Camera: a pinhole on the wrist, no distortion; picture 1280 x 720 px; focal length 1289.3 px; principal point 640.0 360.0 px. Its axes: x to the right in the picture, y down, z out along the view. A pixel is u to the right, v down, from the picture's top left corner.
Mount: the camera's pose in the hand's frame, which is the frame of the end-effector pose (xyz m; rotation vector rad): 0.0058 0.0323 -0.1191 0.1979 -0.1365 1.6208
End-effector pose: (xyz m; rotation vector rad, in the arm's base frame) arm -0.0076 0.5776 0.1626 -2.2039 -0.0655 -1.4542
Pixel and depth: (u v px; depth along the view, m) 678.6 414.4 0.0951
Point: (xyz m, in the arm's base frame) -0.0222 0.5523 0.1700
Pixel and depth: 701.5 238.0 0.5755
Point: 0.3915 0.7996 0.1200
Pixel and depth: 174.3 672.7 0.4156
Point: 0.1202 0.8845 0.1005
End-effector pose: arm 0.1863 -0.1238 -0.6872 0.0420 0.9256 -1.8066
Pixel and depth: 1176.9 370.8 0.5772
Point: 0.4881 -0.4553 -0.4297
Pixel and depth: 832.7 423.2 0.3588
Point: 0.2858 -0.2732 -0.5226
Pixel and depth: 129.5 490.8 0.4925
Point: 0.1009 -0.2714 -0.3068
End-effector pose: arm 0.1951 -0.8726 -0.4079 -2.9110 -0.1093 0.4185
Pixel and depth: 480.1 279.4 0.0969
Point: 0.2190 -0.8766 -0.3871
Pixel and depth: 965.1 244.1 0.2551
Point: 0.1913 -0.8848 -0.5612
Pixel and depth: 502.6 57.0 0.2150
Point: 0.2336 -0.8191 -0.4990
